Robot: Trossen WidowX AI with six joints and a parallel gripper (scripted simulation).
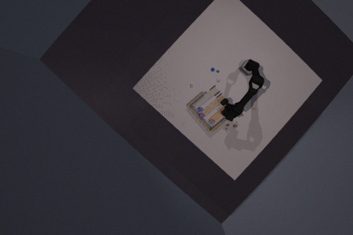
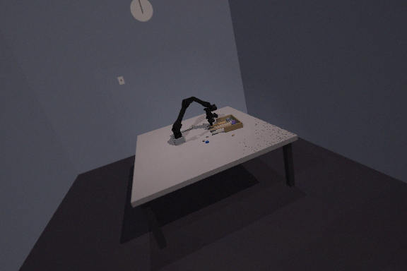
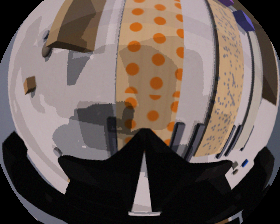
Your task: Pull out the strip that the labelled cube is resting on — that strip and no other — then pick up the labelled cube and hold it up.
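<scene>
Now: gripper tip 90 mm short of the strip and 20 mm to the left of it. Also, from my gripper tip: blue object (210 mm behind, 310 mm to the right); labelled cube (190 mm ahead, 40 mm to the right, 20 mm above).
</scene>
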